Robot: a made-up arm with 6 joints. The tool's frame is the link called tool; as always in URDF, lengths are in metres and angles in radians. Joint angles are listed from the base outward. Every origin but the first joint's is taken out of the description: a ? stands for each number. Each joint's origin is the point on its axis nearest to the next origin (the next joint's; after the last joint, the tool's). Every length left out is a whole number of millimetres.
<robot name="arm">
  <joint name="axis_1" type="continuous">
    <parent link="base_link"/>
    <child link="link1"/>
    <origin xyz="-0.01 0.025 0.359"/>
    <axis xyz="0 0 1"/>
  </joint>
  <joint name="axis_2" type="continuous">
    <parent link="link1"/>
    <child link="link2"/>
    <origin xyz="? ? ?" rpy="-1.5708 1.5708 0"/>
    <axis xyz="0 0 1"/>
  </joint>
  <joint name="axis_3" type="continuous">
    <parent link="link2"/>
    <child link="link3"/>
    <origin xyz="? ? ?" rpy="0 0 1.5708"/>
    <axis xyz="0 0 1"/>
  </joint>
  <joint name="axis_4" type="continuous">
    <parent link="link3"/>
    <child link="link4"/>
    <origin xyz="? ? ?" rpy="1.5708 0 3.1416"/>
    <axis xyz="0 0 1"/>
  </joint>
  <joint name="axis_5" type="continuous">
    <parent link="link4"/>
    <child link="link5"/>
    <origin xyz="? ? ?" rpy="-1.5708 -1.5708 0"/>
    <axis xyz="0 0 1"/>
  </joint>
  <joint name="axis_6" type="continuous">
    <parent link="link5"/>
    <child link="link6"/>
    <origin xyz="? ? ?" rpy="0 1.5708 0"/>
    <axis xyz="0 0 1"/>
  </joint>
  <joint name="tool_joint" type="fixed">
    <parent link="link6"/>
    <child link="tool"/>
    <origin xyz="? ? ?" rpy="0 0 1.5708"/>
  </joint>
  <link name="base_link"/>
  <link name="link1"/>
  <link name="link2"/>
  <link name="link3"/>
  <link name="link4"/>
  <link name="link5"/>
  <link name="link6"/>
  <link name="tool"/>
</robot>
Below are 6 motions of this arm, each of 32 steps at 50 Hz.
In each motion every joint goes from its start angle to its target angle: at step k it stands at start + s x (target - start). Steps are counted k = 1, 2, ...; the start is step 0. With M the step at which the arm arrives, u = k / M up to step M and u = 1 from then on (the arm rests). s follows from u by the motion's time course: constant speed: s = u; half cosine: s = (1 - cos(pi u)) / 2; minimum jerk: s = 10 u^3 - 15 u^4 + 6 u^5.
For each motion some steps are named. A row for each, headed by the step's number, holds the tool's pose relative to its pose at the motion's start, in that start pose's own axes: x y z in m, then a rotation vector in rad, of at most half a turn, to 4 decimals.
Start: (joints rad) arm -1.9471 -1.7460 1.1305 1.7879 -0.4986 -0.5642
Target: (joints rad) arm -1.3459 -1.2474 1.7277 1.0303 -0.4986 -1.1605
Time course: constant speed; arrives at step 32
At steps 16, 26, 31, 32:
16: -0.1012 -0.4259 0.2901 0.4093 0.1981 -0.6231
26: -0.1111 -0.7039 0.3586 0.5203 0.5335 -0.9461
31: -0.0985 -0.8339 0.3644 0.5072 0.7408 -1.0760
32: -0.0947 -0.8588 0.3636 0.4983 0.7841 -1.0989

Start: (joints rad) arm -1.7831 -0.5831 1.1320 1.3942 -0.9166 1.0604
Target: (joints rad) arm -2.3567 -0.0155 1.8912 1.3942 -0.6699 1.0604
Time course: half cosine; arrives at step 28
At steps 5, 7, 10, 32:
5: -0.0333 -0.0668 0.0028 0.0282 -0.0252 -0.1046
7: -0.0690 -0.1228 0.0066 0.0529 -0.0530 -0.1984
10: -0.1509 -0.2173 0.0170 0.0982 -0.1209 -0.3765
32: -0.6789 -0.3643 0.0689 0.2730 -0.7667 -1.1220

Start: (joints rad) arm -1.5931 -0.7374 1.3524 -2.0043 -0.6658 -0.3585
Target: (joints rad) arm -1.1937 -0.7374 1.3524 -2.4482 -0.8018 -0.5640
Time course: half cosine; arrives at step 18
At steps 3, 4, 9, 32:
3: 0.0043 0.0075 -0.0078 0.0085 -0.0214 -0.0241
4: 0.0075 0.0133 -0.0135 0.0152 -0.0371 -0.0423
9: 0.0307 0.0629 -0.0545 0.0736 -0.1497 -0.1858
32: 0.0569 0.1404 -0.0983 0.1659 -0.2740 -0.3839

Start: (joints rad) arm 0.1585 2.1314 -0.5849 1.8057 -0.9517 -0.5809
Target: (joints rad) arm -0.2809 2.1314 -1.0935 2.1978 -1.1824 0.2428
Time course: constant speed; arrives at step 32
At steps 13, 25, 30, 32:
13: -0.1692 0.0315 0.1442 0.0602 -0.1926 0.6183
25: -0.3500 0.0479 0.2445 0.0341 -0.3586 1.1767
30: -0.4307 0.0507 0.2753 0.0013 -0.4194 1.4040
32: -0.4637 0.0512 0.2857 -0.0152 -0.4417 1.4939

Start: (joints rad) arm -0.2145 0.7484 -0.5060 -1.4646 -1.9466 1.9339
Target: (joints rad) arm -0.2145 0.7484 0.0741 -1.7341 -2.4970 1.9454
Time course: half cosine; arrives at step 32
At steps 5, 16, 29, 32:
5: 0.0130 -0.0034 0.0002 -0.0266 0.0119 0.0383
16: 0.1094 -0.0117 0.0034 -0.2536 0.0694 0.3250
29: 0.2037 0.0091 0.0095 -0.5498 0.0635 0.6275
32: 0.2075 0.0106 0.0098 -0.5641 0.0614 0.6407

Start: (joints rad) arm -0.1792 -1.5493 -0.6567 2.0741 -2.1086 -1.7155
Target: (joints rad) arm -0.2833 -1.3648 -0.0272 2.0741 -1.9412 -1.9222
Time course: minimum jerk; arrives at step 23
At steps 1, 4, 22, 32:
1: 0.0003 0.0000 0.0001 0.0002 -0.0002 -0.0007
4: 0.0162 -0.0011 0.0055 0.0079 -0.0122 -0.0353
22: 0.3852 -0.1311 0.1734 0.2167 -0.2711 -0.8978
32: 0.3855 -0.1313 0.1735 0.2169 -0.2712 -0.8985

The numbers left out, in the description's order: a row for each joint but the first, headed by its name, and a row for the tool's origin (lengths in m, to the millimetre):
axis_2: -0.01 0.023 0
axis_3: -1.05 -0.022 0
axis_4: 0.019 0.342 0
axis_5: 0.016 -0.045 0
axis_6: 0.099 0.021 0
tool: 0.027 -0.006 0

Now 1 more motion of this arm.
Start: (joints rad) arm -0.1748 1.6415 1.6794 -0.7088 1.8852 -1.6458
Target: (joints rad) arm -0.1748 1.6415 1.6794 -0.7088 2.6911 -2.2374
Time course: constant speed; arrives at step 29
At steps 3, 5, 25, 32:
3: -0.0023 0.0087 0.0001 -0.0829 -0.0088 -0.0612
5: -0.0037 0.0145 -0.0003 -0.1379 -0.0175 -0.1018
25: -0.0171 0.0691 -0.0241 -0.6642 -0.2275 -0.4891
32: -0.0193 0.0781 -0.0330 -0.7617 -0.2961 -0.5589

